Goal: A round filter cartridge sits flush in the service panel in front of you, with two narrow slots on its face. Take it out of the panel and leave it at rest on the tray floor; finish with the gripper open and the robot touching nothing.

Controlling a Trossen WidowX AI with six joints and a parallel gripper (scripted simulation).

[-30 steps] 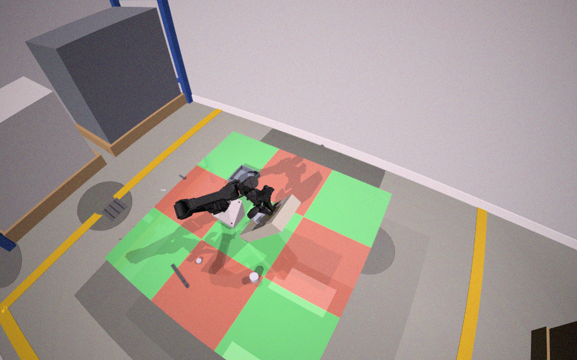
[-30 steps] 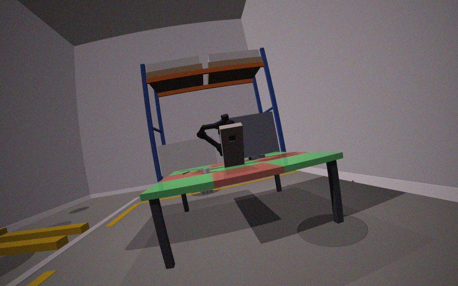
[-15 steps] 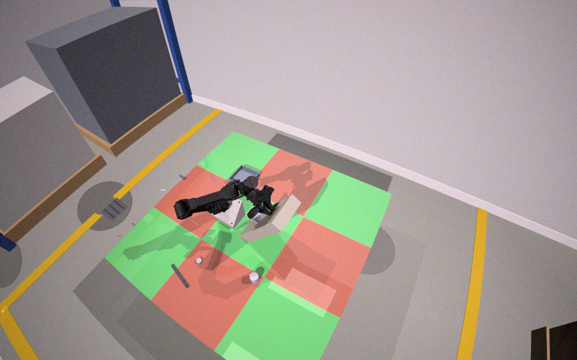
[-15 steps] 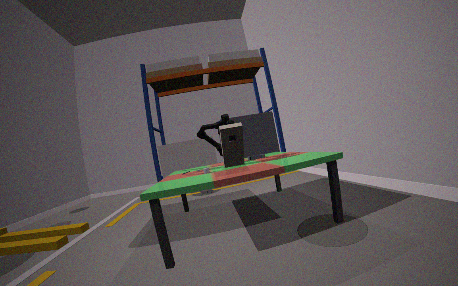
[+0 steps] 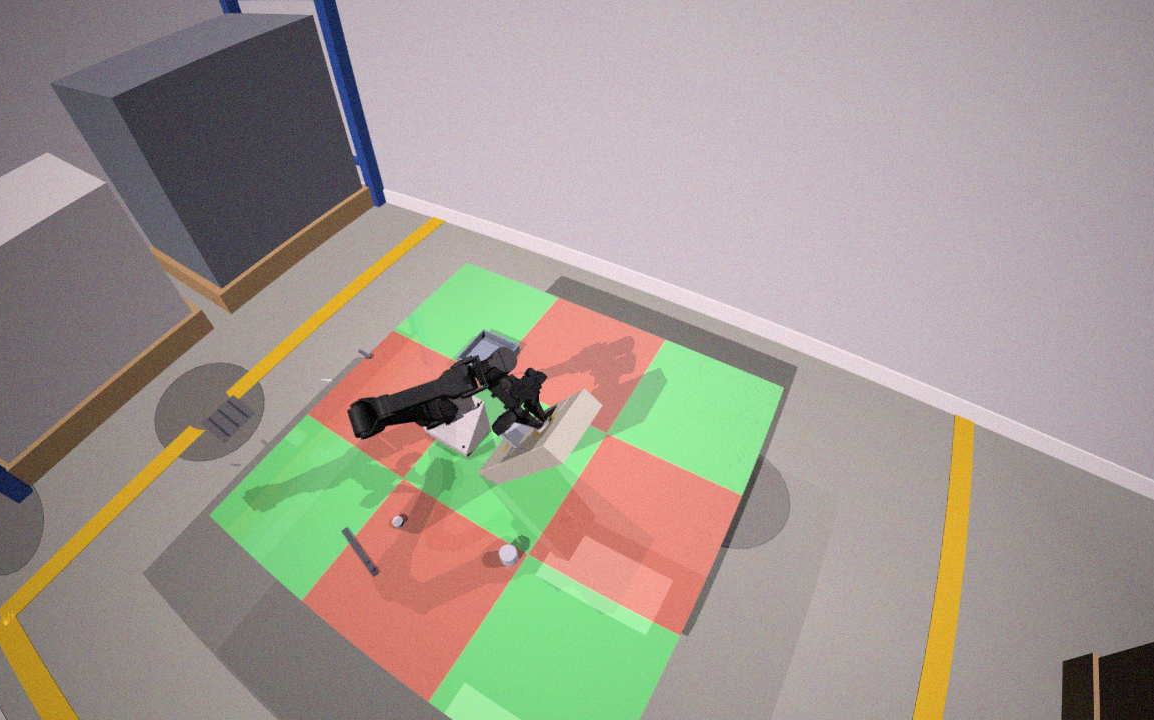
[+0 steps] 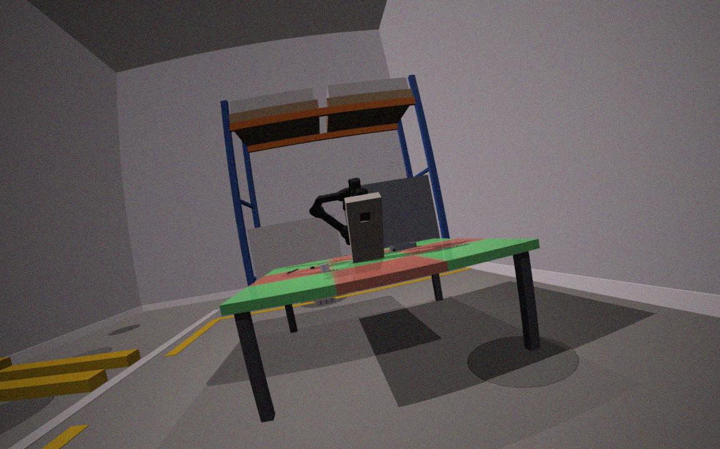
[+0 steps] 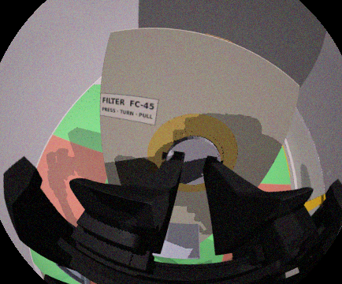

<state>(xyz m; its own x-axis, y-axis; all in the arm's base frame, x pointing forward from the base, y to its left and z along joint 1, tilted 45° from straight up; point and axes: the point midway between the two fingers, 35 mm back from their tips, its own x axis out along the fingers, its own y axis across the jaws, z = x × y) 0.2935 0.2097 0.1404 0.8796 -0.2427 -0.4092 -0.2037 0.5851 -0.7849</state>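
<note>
Now: gripper tip 30 mm past the beige service panel, 10 mm to the left of it and 80 mm above it. Round my gripper tip: grey tray: 460 mm behind, 220 mm to the left, 260 mm below; round filter cartridge: 10 mm ahead, 10 mm below.
</note>
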